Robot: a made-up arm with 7 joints.
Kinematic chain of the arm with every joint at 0, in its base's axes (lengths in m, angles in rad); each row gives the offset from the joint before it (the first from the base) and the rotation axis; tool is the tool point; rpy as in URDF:
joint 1: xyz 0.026 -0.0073 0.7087 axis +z
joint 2: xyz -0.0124 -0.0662 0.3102 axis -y
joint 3: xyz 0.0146 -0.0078 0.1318 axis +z
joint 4: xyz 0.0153 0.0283 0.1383 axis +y
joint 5: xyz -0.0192 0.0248 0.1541 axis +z
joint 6: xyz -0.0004 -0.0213 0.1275 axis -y
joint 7: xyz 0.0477 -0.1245 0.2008 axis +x
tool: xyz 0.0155 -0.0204 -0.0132 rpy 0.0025 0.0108 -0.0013
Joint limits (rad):
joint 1: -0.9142..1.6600
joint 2: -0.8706..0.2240
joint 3: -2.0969..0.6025
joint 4: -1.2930..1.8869
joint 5: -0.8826..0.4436
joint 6: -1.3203..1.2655
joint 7: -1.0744..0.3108
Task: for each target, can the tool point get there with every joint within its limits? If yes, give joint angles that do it. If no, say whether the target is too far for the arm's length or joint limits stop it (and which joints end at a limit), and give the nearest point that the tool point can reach.
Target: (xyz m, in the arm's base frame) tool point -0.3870 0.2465 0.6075
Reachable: no: joint limits stop it (at a limit: joint 1, joint 2, joint 3, joint 5, joint 7) | nearest point -0.1502 0.2868 0.7322 | short by 0.271 m
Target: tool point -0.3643 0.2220 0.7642
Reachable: no: joint limits stop it (at a limit: joint 1, joint 2, joint 4, joint 5, joint 7) | nearest point -0.2886 0.2579 0.8717 | short by 0.136 m
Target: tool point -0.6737 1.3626 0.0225
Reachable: no: too far | nearest point -0.1462 0.5513 0.8313 | short by 1.261 m
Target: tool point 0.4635 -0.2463 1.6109
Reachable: yes | joints 0.1059 -0.5463 -0.8178 0.3932 0.0287 0.3575 -0.1879
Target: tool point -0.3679 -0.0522 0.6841
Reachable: no: joint limits stop it (at a limit: joint 1, joint 2, joint 3, joint 4, joint 7) | nearest point -0.3536 -0.0793 0.9209 | short by 0.239 m
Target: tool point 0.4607 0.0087 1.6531
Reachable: yes | joints 0.1582 -0.7394 -1.5211 0.0378 -0.1268 0.3919 -0.7800
